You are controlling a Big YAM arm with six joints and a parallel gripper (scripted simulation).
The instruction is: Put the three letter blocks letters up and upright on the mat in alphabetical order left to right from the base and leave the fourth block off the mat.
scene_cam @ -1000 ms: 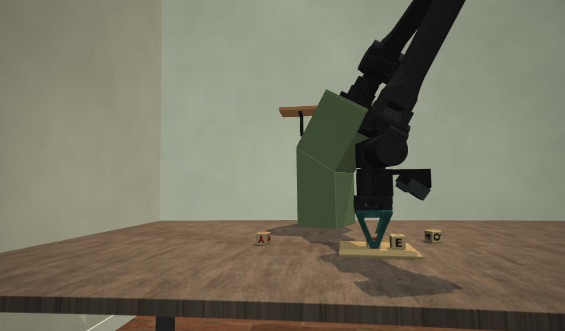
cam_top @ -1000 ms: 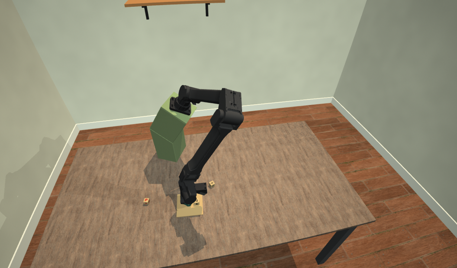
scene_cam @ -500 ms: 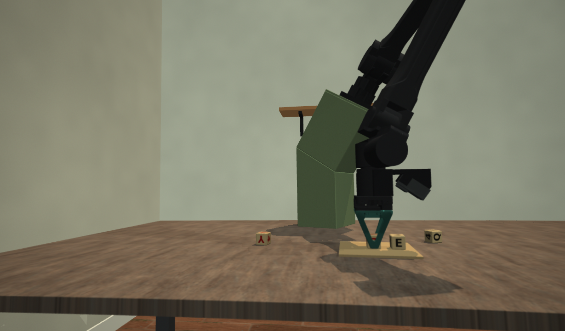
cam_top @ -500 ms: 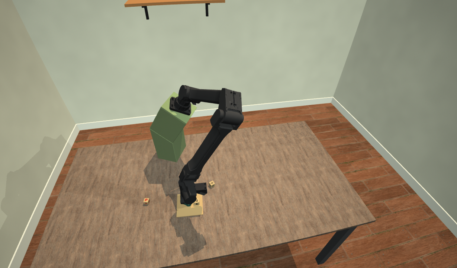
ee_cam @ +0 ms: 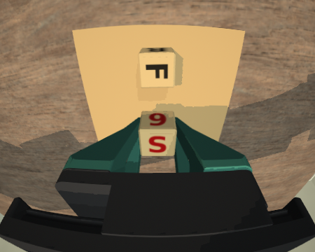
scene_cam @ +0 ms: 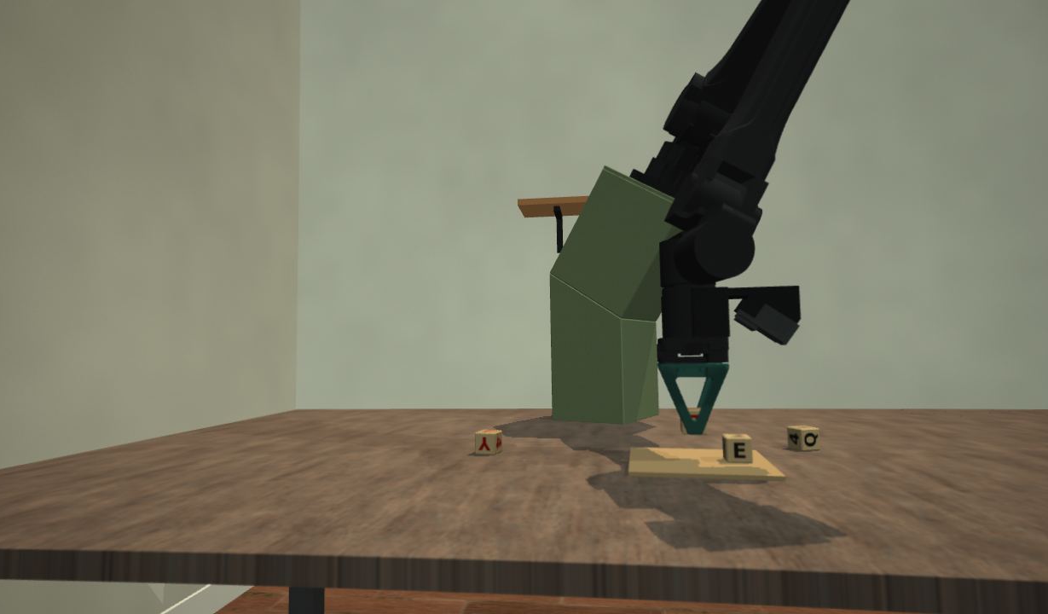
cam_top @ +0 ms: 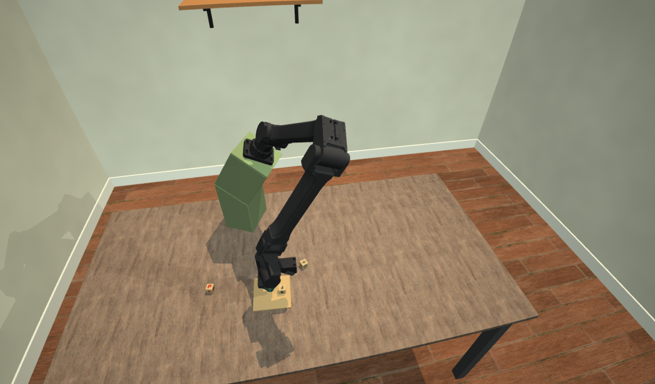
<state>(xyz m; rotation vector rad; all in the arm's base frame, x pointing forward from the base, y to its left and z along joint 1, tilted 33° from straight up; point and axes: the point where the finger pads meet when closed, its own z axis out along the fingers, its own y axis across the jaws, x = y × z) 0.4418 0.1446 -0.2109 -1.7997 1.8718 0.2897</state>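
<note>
Now: hand 4 cm above the tan mat.
</note>
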